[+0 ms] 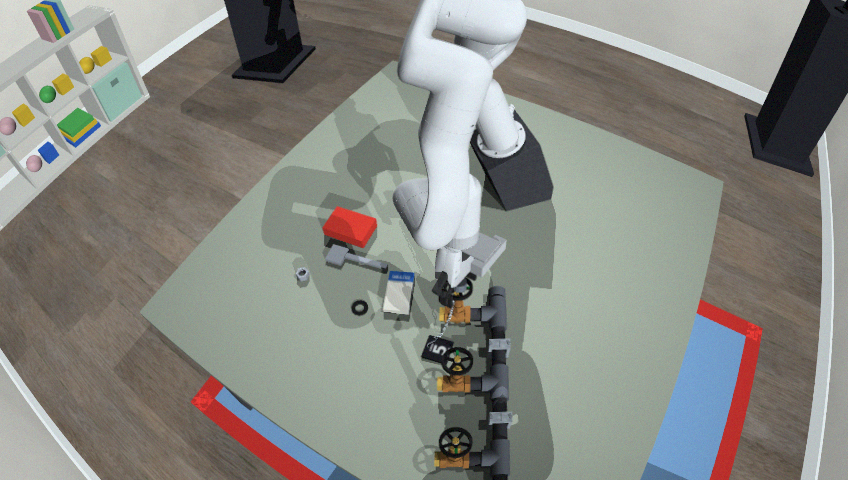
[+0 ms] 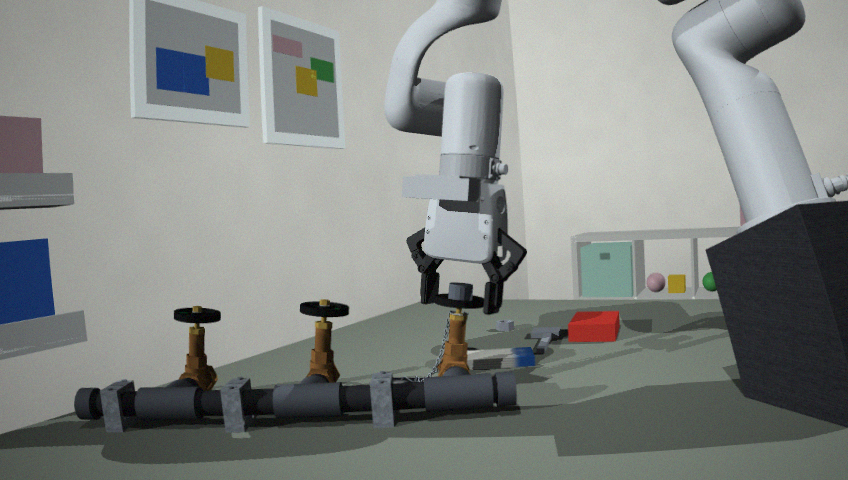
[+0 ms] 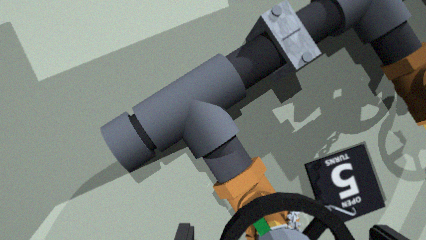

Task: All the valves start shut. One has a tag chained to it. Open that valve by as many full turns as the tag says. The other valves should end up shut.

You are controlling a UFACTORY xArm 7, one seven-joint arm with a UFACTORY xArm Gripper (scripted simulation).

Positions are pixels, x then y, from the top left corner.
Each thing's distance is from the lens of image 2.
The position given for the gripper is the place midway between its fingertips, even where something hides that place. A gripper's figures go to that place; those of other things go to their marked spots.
gripper (image 2: 459, 308): 80 cm
red block (image 2: 602, 326): 106 cm
